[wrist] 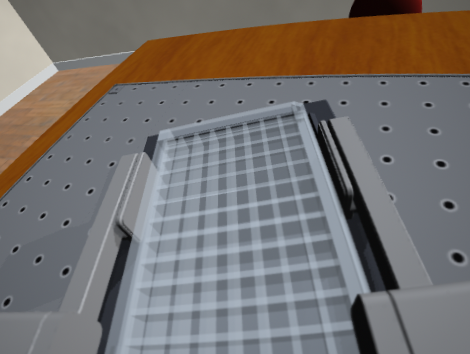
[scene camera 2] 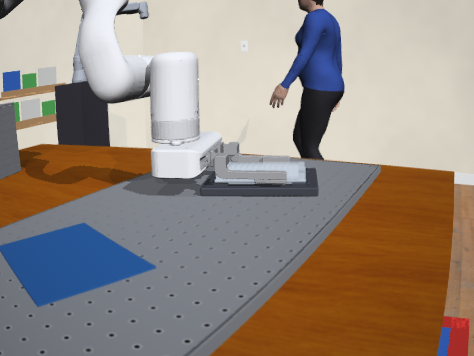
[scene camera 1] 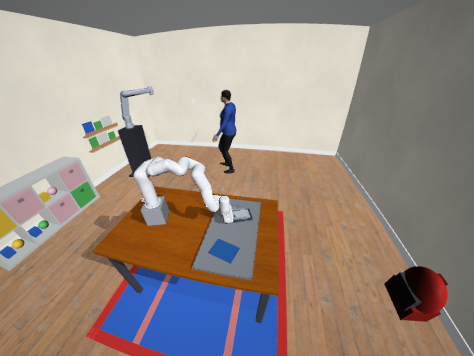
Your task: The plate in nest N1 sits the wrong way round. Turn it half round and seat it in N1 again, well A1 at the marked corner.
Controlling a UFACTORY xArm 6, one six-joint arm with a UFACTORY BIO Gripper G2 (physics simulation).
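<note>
The clear well plate (scene camera 1: 242,214) (scene camera 2: 296,172) (wrist: 240,225) lies level in the dark nest (scene camera 2: 260,191) (wrist: 320,108) at the far end of the grey board. My gripper (scene camera 2: 287,167) (wrist: 239,175) reaches over the nest from the arm's side, its two grey fingers along the plate's long sides. It is shut on the plate, low at the nest. In the wrist view the left pad meets the plate's edge and the right pad lies close along the other edge. The well letters and the nest's corner mark cannot be made out.
A flat blue square (scene camera 1: 224,251) (scene camera 2: 75,262) lies on the perforated grey board (scene camera 1: 227,267) (scene camera 2: 225,280) (wrist: 410,175), nearer the front. The board lies on the wooden table (scene camera 1: 135,240) (scene camera 2: 360,280). A person (scene camera 1: 227,120) (scene camera 2: 320,60) stands behind the table.
</note>
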